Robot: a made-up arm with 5 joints.
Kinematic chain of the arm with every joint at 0, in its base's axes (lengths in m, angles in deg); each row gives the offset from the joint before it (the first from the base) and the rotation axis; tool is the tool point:
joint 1: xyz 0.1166 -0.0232 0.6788 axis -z
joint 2: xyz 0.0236 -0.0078 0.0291 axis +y
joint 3: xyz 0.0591 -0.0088 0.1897 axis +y
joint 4: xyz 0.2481 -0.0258 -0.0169 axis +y
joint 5: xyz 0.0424 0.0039 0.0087 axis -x
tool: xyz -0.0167 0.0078 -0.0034
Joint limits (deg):
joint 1: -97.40..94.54
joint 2: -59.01..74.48
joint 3: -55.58..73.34
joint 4: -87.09..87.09
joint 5: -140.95..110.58
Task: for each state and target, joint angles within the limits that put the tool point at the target. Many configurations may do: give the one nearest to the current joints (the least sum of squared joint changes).
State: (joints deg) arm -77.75 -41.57 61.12 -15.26 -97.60
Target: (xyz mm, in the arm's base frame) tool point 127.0 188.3 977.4
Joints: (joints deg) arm -97.01 -38.14 21.19 -13.77 -97.30
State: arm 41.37 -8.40 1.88 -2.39 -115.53
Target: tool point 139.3 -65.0 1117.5
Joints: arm 9.84 -51.43 -12.36 -6.33 -105.47
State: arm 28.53 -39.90 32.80 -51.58 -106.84
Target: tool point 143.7 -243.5 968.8
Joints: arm 73.19 -31.34 18.81 -48.41 -108.68
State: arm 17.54 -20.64 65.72 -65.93 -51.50
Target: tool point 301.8 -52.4 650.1
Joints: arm -0.52 7.60 66.98 -60.11 -49.83
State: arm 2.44 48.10 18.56 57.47 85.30
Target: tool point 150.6 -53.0 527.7
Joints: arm -19.70 74.48 56.25 56.44 73.30
